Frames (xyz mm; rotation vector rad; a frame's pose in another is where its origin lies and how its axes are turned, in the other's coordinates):
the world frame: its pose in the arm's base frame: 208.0 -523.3 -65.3 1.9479 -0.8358 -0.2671
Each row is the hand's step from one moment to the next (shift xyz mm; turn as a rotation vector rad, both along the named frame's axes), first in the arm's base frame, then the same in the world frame.
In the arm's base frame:
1: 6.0 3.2 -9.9 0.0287 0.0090 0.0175
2: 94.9 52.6 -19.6 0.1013 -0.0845 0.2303
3: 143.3 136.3 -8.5 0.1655 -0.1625 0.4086
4: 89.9 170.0 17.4 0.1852 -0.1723 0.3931
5: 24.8 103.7 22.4 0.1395 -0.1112 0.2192
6: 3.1 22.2 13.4 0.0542 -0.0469 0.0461
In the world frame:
1: 0.8 -12.0 -0.2 0.0181 -0.0006 -0.0297
2: 32.9 -74.4 -74.5 0.1660 0.1752 -0.1104
3: 15.8 -111.6 -162.7 0.2922 0.3209 -0.1799
4: -41.8 -76.2 -172.4 0.3108 0.3020 -0.1751
5: -45.9 -23.2 -96.0 0.2100 0.1570 -0.1055
6: -10.1 3.3 -23.8 0.0780 0.0291 -0.0184

